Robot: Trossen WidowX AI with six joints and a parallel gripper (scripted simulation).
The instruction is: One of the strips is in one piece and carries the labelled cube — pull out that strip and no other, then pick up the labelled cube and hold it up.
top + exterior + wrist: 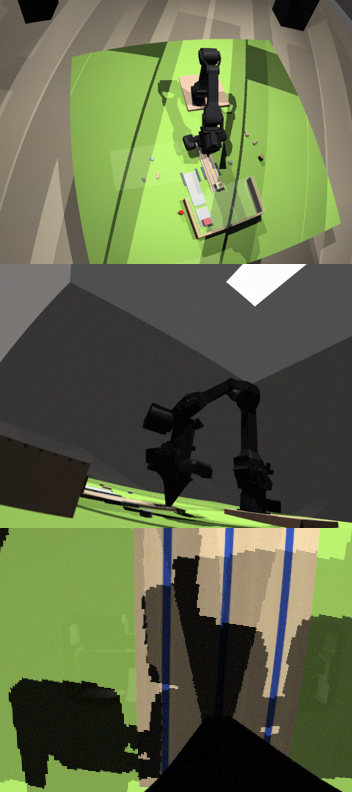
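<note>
Right now the tan strip is 90 mm ahead of my gripper tip and 20 mm to the left of it. Also, from my gripper tip: grey disc 80 mm ahead, 130 mm to the left; labelled cube 200 mm ahead, 60 mm to the left, 20 mm above; red knob 310 mm ahead, 120 mm to the right, 10 mm above.
</note>
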